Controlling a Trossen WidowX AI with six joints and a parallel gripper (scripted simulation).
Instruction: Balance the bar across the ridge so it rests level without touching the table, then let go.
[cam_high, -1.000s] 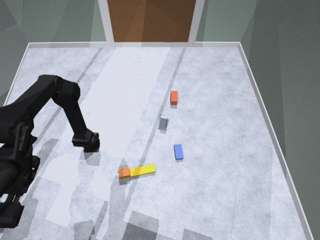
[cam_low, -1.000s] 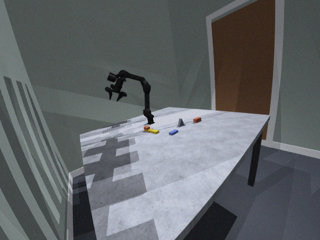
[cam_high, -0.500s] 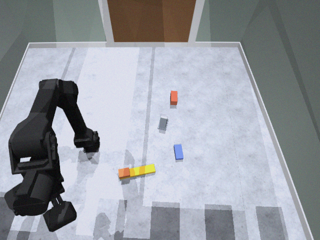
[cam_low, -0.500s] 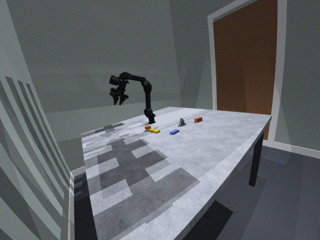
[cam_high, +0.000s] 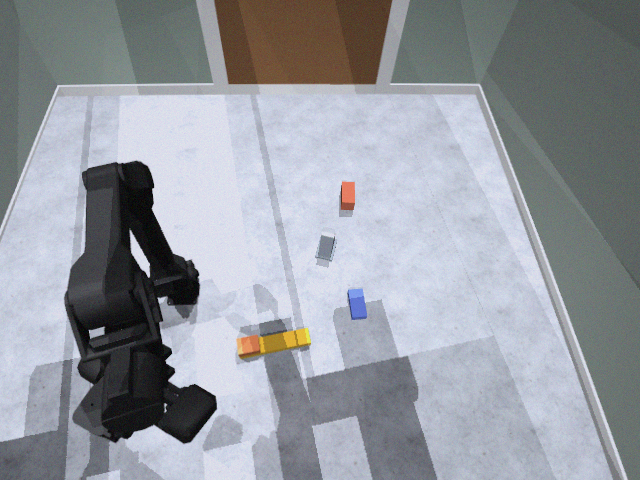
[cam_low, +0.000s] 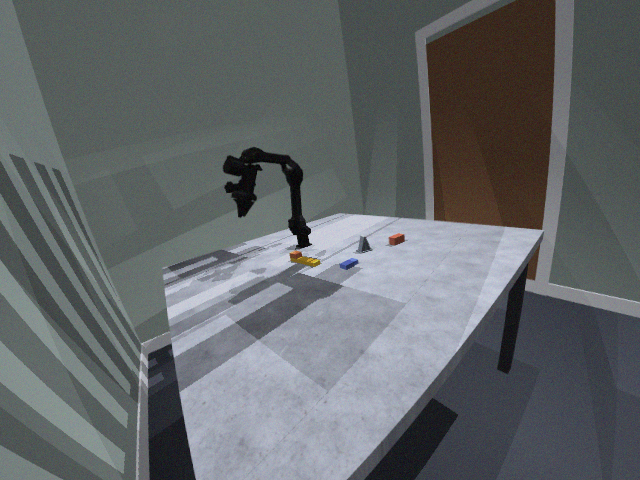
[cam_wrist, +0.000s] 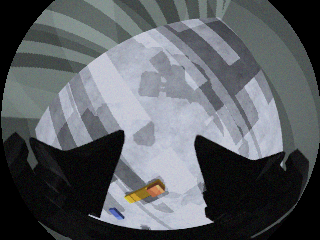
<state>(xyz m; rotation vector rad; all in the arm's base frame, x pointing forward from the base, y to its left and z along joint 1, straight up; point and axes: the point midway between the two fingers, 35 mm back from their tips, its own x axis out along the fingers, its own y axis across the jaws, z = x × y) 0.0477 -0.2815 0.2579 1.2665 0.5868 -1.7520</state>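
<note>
Right now the bar is 21 cm below my gripper tip, 16 cm to the left of it and 13 cm ahead of it. Also, from my gripper tip: red-brown block: 54 cm to the left, 35 cm ahead, 21 cm below; blue block: 34 cm ahead, 25 cm to the left, 22 cm below.
</note>
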